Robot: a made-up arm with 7 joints. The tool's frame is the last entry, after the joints.
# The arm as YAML. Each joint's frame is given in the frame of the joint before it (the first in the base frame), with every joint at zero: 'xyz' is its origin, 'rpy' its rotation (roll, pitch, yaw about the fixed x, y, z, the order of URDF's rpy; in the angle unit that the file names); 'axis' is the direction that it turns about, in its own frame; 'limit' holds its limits. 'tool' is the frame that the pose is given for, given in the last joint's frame.
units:
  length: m
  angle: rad
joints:
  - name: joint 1
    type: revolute
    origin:
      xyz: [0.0, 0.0, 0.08]
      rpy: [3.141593, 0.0, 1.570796]
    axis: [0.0, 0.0, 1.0]
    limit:
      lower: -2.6
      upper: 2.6
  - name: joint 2
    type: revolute
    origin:
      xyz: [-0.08, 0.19, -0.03]
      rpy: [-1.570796, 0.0, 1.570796]
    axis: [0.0, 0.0, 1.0]
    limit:
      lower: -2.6
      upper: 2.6
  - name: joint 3
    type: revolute
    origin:
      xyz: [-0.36, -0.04, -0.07]
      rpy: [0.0, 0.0, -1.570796]
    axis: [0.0, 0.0, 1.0]
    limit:
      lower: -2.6
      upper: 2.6
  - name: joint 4
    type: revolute
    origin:
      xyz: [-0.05, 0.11, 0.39]
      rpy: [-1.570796, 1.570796, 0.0]
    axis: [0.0, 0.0, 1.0]
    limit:
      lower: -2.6
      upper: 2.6
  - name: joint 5
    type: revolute
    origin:
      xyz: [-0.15, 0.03, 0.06]
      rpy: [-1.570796, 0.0, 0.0]
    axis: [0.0, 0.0, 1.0]
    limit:
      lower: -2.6
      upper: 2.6
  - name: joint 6
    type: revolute
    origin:
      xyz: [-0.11, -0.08, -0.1]
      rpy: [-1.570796, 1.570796, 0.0]
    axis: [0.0, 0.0, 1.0]
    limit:
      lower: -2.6
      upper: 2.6
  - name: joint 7
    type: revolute
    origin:
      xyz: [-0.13, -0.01, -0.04]
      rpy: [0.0, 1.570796, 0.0]
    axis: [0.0, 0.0, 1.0]
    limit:
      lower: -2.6
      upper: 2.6
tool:
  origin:
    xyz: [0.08, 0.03, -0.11]
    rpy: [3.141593, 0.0, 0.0]
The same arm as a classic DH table. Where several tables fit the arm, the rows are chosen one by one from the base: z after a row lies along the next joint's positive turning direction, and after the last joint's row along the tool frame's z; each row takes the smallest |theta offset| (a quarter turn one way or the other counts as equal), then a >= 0, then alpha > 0; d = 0 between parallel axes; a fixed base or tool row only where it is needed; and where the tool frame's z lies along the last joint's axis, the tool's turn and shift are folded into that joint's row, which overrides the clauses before.
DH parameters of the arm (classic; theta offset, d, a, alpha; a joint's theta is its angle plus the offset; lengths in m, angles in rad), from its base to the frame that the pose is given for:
base (fixed): 0.0000 0.0000 0.0000 3.1416
joint 1: 0.0000 -0.1100 0.1900 -1.5708
joint 2: 0.1107 0.0000 -0.3622 0.0000
joint 3: 1.4601 0.4000 0.0500 1.5708
joint 4: 1.5708 0.1700 0.1500 1.5708
joint 5: 0.0000 -0.0700 0.1100 1.5708
joint 6: 0.0000 -0.1200 -0.0100 1.5708
joint 7: -1.2120 0.0000 0.0854 3.1416
tool (fixed): 0.3588 0.2400 0.0000 0.0000
Joint limits (rad, base to tool): -2.6000..2.6000 -2.6000..2.6000 -2.6000..2.6000 -2.6000..2.6000 -2.6000..2.6000 -2.6000..2.6000 -2.6000..2.6000

